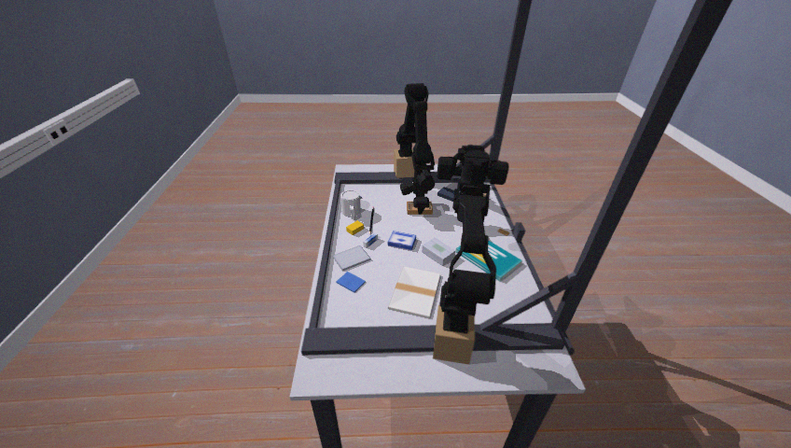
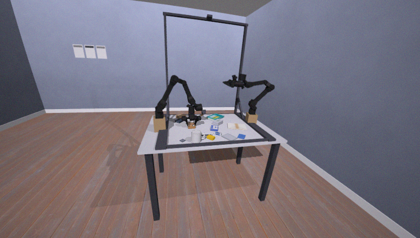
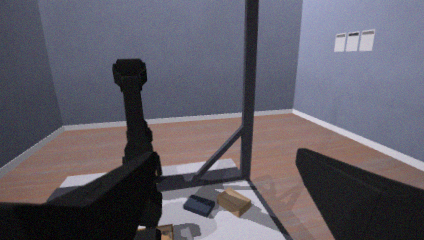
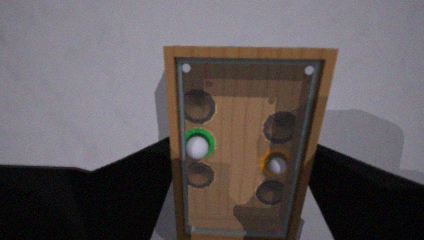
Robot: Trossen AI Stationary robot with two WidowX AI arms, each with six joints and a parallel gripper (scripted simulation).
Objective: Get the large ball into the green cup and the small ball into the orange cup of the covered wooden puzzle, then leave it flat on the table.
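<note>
The covered wooden puzzle is 3 cm below my right hand.
</note>
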